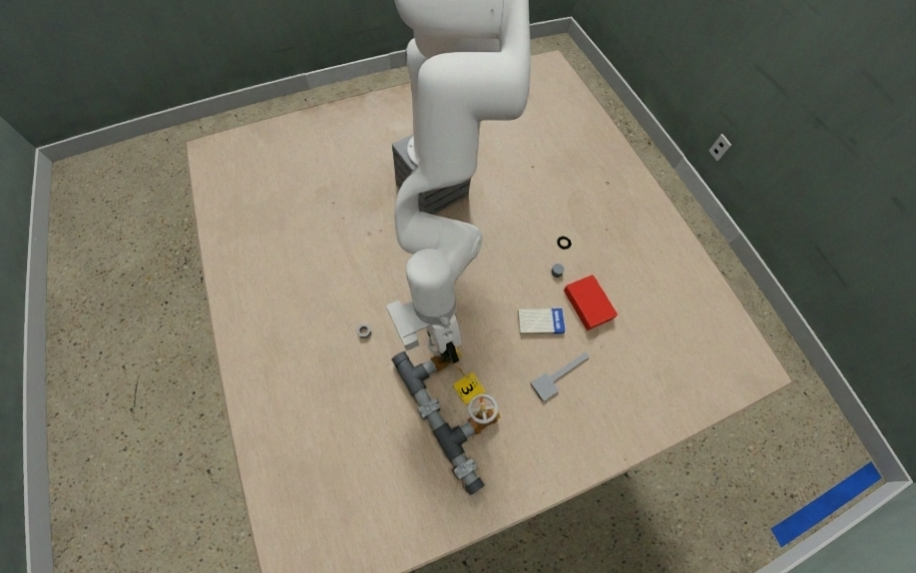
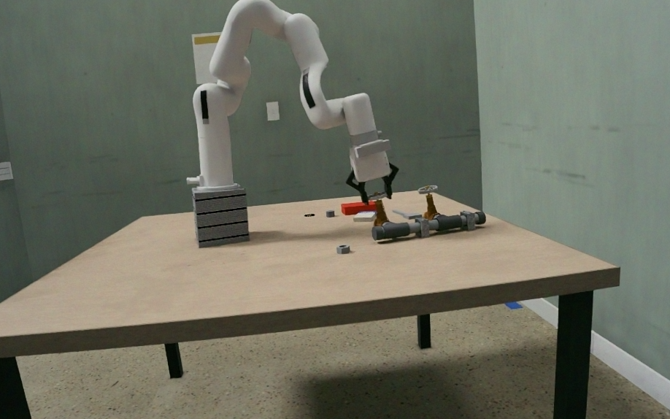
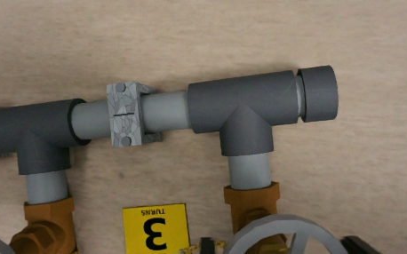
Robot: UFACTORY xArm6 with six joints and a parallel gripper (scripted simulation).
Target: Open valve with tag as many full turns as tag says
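Right now my hand is 9 cm short of the yellow tag, 4 cm to the right of it and 11 cm above it. From my hand the other things lie so: grey scraper (16 cm ahead, 22 cm to the left, 11 cm below); then white card (3 cm ahead, 26 cm to the left, 10 cm below); then red block (4 cm ahead, 39 cm to the left, 10 cm below).
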